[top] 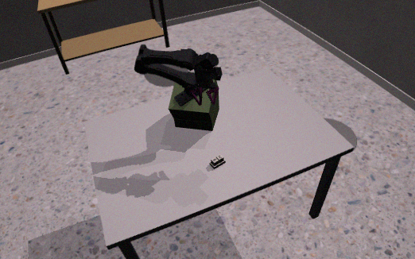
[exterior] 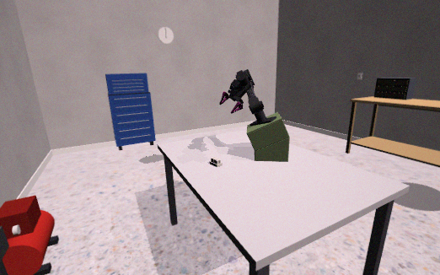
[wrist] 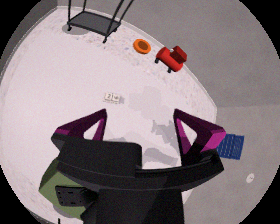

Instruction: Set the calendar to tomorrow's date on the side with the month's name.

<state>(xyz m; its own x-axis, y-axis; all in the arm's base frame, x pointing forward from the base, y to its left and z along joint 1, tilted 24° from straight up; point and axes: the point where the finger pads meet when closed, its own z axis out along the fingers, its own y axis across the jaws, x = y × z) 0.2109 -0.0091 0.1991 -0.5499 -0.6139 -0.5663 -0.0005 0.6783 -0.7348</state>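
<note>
The white cube is 8 cm ahead of my hand, 3 cm to the right of it and 32 cm below it. The rest, counted from my hand: calendar tray (8 cm ahead, 1 cm to the right, 34 cm below).
</note>
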